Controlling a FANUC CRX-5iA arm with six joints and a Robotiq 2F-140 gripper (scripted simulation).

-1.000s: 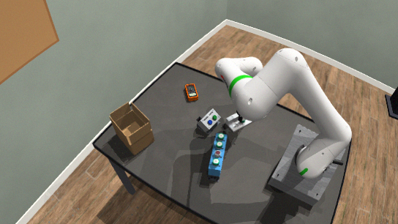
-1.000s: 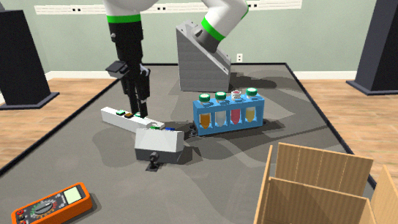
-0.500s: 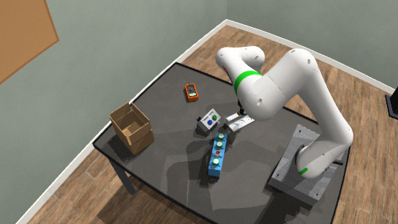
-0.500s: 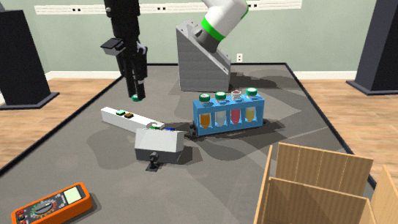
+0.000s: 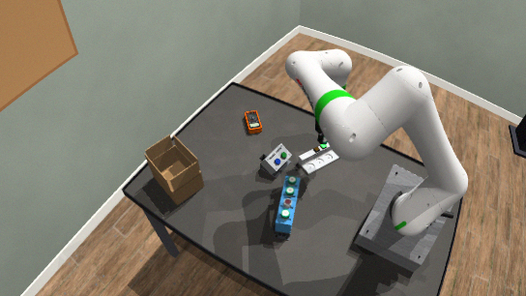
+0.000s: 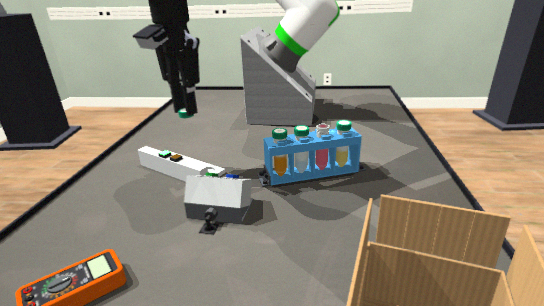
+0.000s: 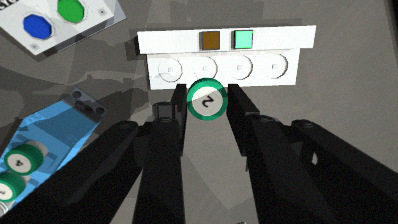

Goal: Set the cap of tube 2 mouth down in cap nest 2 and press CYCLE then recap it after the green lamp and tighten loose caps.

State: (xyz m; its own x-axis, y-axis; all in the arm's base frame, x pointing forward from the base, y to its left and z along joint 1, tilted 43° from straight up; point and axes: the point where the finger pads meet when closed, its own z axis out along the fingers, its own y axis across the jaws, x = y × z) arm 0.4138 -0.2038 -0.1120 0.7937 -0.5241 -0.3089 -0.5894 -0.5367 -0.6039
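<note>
Right now my hand is 270 mm to the right of the cap 3, 70 mm above it and 40 mm short of it. The rest, counted from my hand: blue key (160 mm ahead, 120 mm to the left, 120 mm below); cap 2 (30 mm below); green key (150 mm ahead, 120 mm below, 70 mm to the left).
</note>
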